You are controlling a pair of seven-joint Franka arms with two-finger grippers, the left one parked.
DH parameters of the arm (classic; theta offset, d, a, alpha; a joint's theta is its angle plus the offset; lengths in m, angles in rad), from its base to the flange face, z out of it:
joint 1: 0 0.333 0 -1.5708
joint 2: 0 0 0 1.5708
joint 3: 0 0.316 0.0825 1.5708
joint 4: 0 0 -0.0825 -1.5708
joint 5: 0 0.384 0 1.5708
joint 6: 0 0 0.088 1.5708
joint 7: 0 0.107 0 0
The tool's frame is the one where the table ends.
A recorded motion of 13 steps. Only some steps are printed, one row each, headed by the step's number.
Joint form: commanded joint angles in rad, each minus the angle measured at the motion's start. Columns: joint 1, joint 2, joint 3, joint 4, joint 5, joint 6, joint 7.
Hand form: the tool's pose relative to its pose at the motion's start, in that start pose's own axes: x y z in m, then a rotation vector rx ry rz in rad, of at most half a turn. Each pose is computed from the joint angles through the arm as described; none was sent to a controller.
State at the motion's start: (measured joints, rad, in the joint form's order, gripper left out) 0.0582 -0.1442 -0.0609 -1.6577 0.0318 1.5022 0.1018
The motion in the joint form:
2: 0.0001 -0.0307 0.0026 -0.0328 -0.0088 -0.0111 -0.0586
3: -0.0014 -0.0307 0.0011 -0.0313 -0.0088 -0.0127 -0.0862
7: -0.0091 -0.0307 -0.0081 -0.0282 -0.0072 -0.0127 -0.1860
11: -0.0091 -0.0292 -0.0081 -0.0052 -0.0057 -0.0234 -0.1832
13: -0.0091 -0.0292 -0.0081 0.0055 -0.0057 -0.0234 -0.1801
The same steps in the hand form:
2: -0.0111 0.0011 0.0011 -0.0084 -0.0128 -0.0609
3: -0.0111 0.0026 0.0005 -0.0079 -0.0129 -0.0855
7: -0.0103 0.0111 -0.0012 -0.0037 -0.0097 -0.1688
11: -0.0112 0.0107 -0.0102 -0.0024 0.0011 -0.1667
13: -0.0113 0.0106 -0.0151 -0.0024 0.0119 -0.1639

